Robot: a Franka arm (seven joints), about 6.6 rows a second.
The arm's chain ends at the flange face. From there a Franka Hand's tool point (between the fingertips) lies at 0.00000 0.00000 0.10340 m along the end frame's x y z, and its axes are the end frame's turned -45 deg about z.
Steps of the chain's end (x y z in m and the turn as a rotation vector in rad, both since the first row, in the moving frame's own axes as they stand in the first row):
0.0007 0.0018 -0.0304 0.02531 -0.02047 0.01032
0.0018 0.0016 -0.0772 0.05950 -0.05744 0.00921
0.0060 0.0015 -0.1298 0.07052 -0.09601 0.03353
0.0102 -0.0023 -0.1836 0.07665 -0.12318 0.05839
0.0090 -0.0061 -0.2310 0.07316 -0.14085 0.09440
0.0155 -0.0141 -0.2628 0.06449 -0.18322 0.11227
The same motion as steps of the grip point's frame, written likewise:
-0.0004 -0.0016 -0.0305 0.03237 0.00342 0.01032
0.0003 -0.0061 -0.0776 0.08269 0.00146 0.00921
0.0015 -0.0069 -0.1305 0.11775 -0.01802 0.03353
0.0059 -0.0091 -0.1847 0.14130 -0.03290 0.05839
0.0065 -0.0137 -0.2323 0.15133 -0.04786 0.09440
0.0133 -0.0175 -0.2647 0.17516 -0.08395 0.11227

